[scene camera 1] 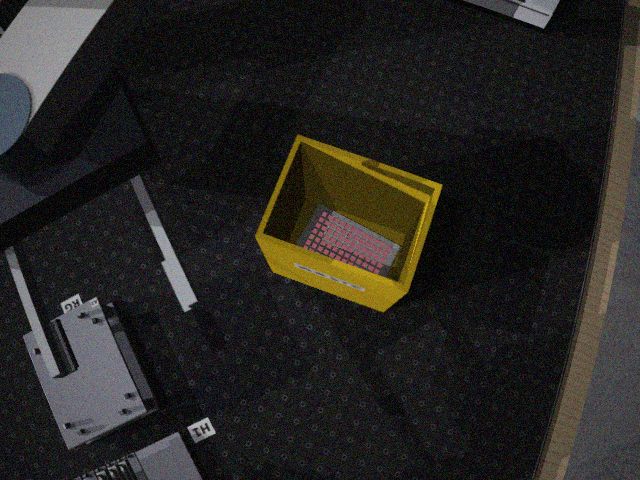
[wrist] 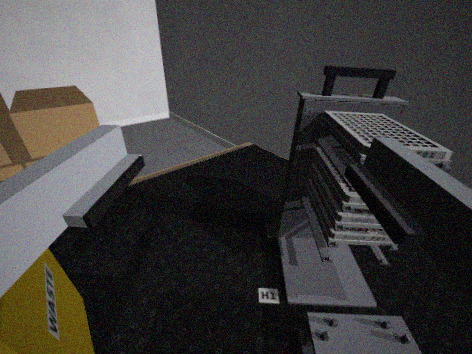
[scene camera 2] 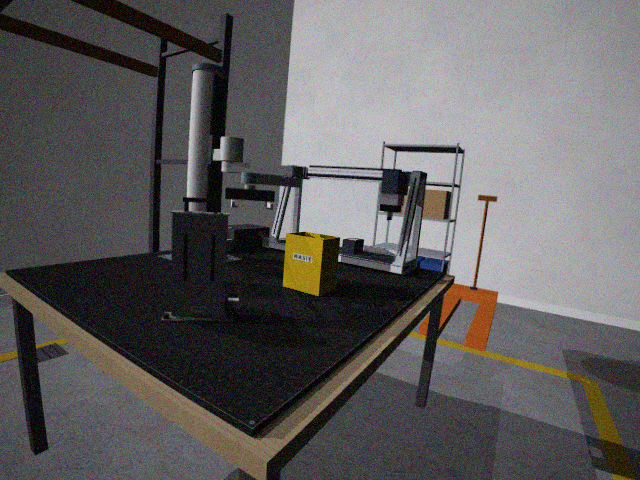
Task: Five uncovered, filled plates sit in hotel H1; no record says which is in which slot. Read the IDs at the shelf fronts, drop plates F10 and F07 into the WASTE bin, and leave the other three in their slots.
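Frame: origin at the arm's base, x ahead, y left, z up, level; metres.
Seen in the pictures: gripper, between the fingertips: [scene camera 1: 126,341] [wrist: 244,150] [scene camera 2: 252,205].
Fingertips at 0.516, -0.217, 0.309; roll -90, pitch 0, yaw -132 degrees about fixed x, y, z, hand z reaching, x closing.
Offsets run from my fingertips to a thing's top centre, as dx, dy, dz. "spot": to the spot under its first point.
The yellow WASTE bin {+0.130, +0.191, -0.096} [scene camera 1: 336,276] [scene camera 2: 302,276] [wrist: 35,305] stands upright; a plate with pink wells {+0.134, +0.190, -0.276} [scene camera 1: 351,240] lies at its bottom. My gripper [scene camera 1: 125,339] [scene camera 2: 251,204] [wrist: 244,150] is open and empty, high above the table. In scene camera 1 one finger overlaps the RG stand and the other lies between that stand and the bin. Hotel H1 [scene camera 1: 168,459] [scene camera 2: 199,242] [wrist: 320,285] is at the right in the wrist view, with several plates stacked in its slots; the top plate {+0.005, -0.212, -0.030} [wrist: 387,131] shows its white well grid. The right finger partly hides the plates, and their IDs are too small to read.
The flat grey stand [scene camera 1: 98,379] [wrist: 362,332] labelled RG is beside the hotel. The H1 label {spot: +0.031, -0.101, -0.296} [scene camera 1: 201,429] [wrist: 268,295] lies by the hotel's base. A gantry frame [scene camera 2: 416,222] stands behind the bin. Cardboard boxes [wrist: 57,120] are beyond the table.
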